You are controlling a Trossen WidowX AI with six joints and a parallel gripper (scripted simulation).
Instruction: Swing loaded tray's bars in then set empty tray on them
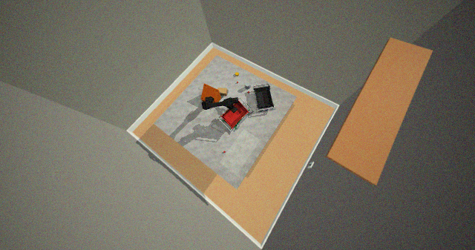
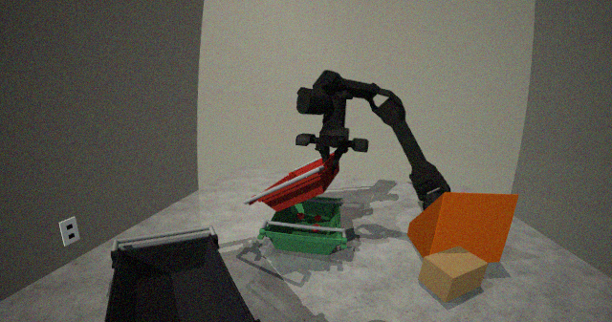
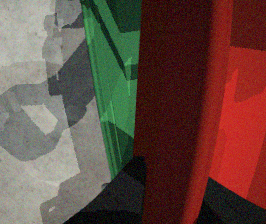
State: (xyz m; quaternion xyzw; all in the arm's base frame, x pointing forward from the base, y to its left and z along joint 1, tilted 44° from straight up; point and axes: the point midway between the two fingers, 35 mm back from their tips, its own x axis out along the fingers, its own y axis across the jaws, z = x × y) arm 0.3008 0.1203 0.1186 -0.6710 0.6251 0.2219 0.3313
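My gripper tip is 80 mm short of the red tray, 20 mm to the left of it and 20 mm above it. From my gripper tip the other things lie so: tan box: 300 mm behind, 180 mm to the left, 150 mm below; red cube: 210 mm ahead, 410 mm to the right, 170 mm below; yellow piece: 320 mm behind, 520 mm to the left, 170 mm below.
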